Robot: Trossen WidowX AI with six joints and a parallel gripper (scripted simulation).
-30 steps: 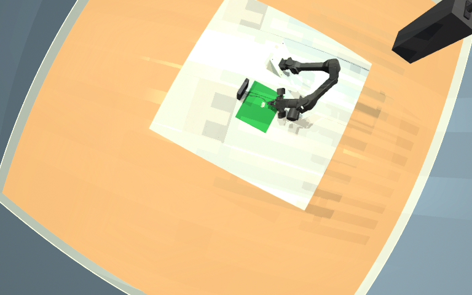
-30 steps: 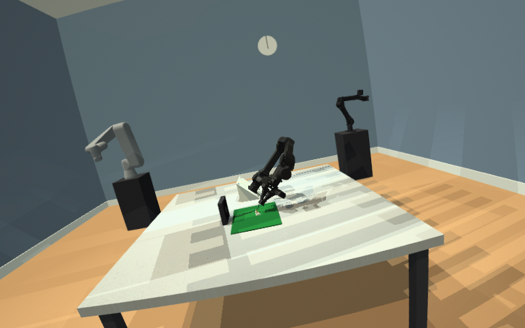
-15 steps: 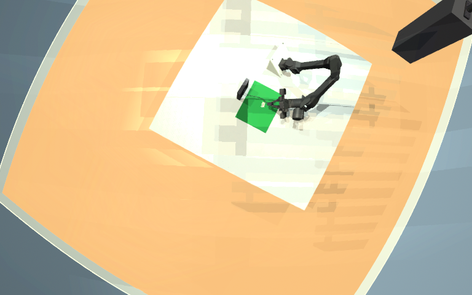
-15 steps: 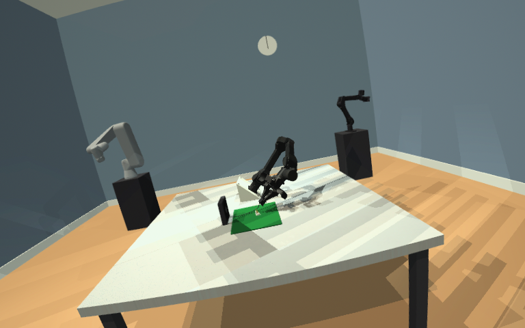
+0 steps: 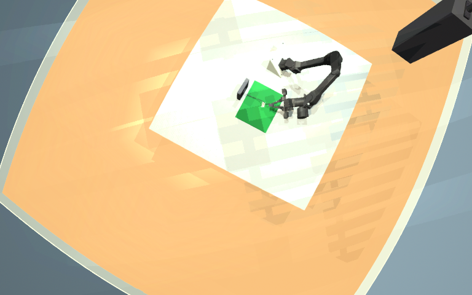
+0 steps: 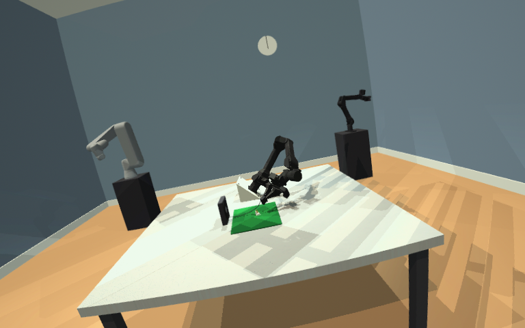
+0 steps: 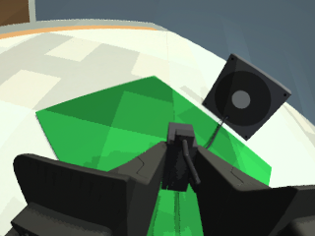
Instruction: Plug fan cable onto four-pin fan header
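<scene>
Right now my gripper tip is 5 cm to the left of the white four-pin header and 8 cm above it. From my gripper tip the other things lie so: green board: 2 cm ahead, 6 cm to the right, 10 cm below; black fan: 1 cm behind, 21 cm to the right, 2 cm below; fan plug: 1 cm below.
</scene>
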